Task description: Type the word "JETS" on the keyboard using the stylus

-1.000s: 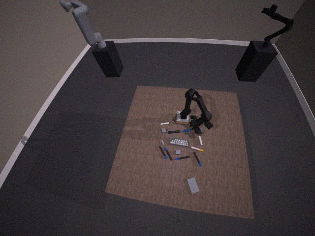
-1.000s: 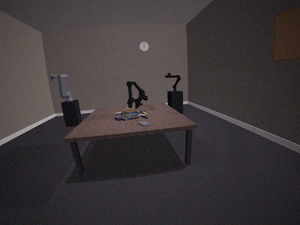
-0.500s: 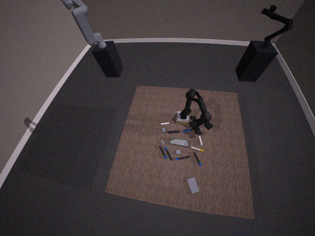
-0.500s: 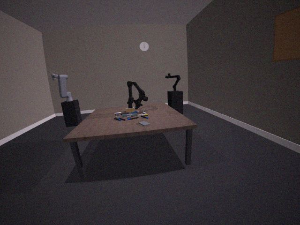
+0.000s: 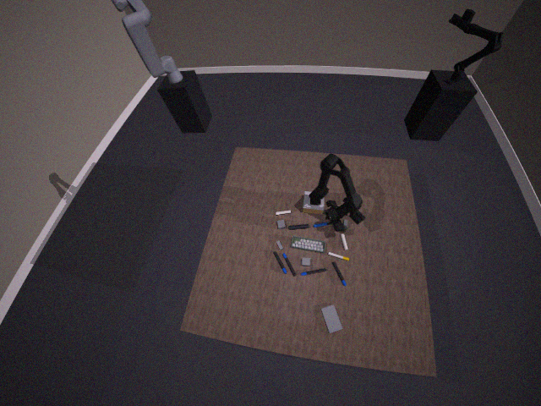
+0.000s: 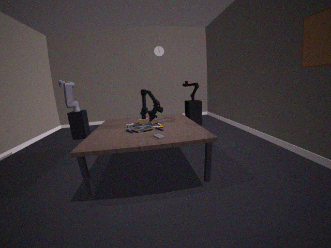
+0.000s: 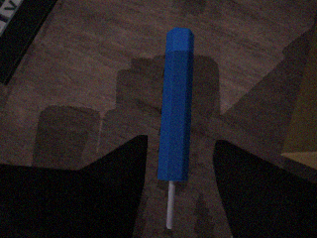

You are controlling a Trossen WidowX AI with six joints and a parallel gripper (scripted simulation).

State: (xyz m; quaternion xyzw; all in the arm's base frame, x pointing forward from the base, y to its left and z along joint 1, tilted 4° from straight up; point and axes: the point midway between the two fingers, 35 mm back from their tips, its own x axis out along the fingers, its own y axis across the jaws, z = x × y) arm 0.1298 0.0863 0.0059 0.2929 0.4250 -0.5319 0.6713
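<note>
My gripper tip is now 3 cm above the blue stylus. Round my gripper tip: yellow marker 20 cm ahead, 9 cm to the left, 3 cm below; black bar 3 cm ahead, 16 cm to the right, 3 cm below; grey block 24 cm ahead, 11 cm to the right, 3 cm below.
</note>
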